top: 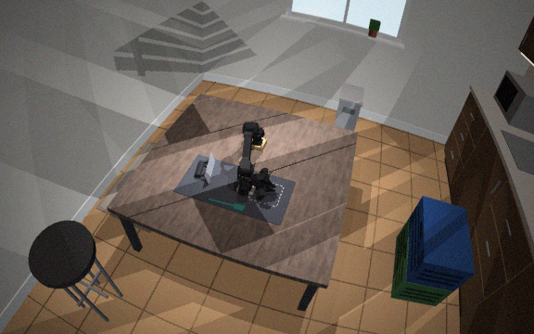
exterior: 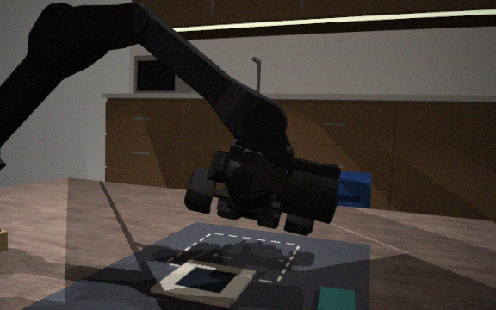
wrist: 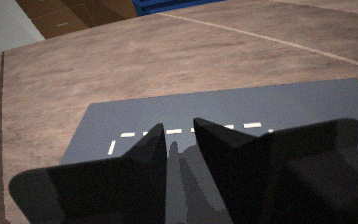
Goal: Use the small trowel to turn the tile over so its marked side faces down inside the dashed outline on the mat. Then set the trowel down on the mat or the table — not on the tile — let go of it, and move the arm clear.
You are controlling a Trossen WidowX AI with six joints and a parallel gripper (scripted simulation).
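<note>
My gripper tip is now 44 cm to the left of the trowel, 9 cm past it and 3 cm above it. Also, from my gripper tip: tile 17 cm to the right, 5 cm below, 2 cm behind; then grey mat 23 cm to the right, 7 cm below; then teal tool 22 cm to the right, 14 cm ahead, 5 cm below.
</note>
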